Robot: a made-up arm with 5 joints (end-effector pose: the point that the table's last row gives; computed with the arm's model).
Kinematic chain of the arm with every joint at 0, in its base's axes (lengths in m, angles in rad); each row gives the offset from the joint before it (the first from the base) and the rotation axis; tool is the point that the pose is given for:
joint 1: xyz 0 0 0.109 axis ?
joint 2: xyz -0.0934 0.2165 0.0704 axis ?
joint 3: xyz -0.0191 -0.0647 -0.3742 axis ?
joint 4: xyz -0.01 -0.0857 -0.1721 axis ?
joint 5: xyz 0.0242 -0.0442 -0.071 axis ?
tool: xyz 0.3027 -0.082 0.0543
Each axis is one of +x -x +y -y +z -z.
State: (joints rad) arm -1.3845 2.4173 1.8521 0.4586 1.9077
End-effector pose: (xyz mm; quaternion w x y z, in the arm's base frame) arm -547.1 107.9 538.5 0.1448 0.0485 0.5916 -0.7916
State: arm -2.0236 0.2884 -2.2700 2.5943 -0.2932
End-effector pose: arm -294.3 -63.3 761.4 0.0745 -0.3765 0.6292 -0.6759
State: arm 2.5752 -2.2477 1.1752 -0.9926 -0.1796
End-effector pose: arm -149.8 -351.8 -20.1 0.1590 -0.0486 0.4982 0.8510
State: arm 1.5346 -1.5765 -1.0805 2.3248 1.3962
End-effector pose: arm -209.7 -630.2 227.1 0.1230 0.4066 -0.6448 0.6355
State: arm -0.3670 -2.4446 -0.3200 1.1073 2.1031
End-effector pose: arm -52.3 506.2 -616.7 0.4855 0.0509 0.8210 0.2962
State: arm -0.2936 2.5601 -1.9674 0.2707 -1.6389
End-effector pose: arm -226.5 -22.0 -180.7 0.3992 0.0759 -0.0309 -0.9132
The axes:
joint 1: -x
joint 2: -z
joint 3: -x
joint 4: +y
joint 5: +x

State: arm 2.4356 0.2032 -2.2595 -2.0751 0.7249
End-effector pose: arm -212.0 -527.2 418.8 0.4068 0.1722 -0.7928 0.4199
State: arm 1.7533 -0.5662 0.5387 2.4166 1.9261
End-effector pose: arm -240.3 -396.0 455.6 0.4258 -0.3068 -0.3612 -0.7708
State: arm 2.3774 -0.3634 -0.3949 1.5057 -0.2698
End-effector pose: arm -79.1 -699.8 599.6 0.1853 -0.6541 0.5658 -0.4666
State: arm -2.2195 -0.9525 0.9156 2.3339 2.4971
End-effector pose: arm -18.2 502.5 119.6 0.0217 0.7299 0.6196 -0.2881
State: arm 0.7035 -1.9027 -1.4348 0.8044 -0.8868
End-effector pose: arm -449.4 -73.6 -477.5 0.2145 -0.0600 0.5957 0.7717
